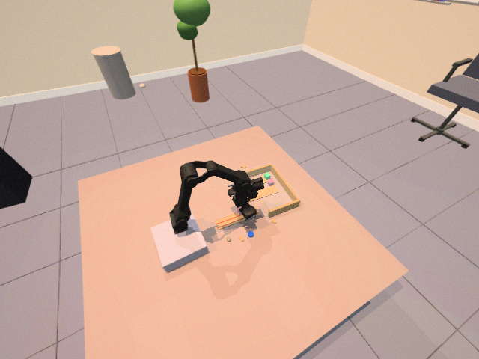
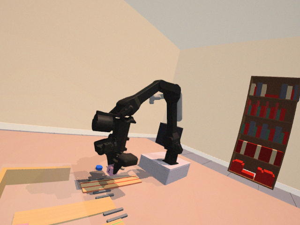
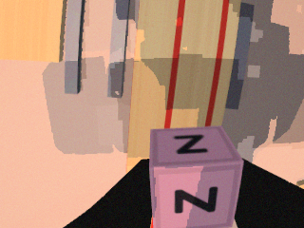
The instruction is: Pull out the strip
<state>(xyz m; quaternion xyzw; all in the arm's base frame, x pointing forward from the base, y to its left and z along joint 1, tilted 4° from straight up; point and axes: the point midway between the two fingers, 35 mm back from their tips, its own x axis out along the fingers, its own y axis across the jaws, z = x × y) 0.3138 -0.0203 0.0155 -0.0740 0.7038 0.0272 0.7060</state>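
My gripper tip is now 50 mm above the strip and 20 mm past it. The rest, counted from my gripper tip: blue disc (120 mm to the right, 50 mm below).
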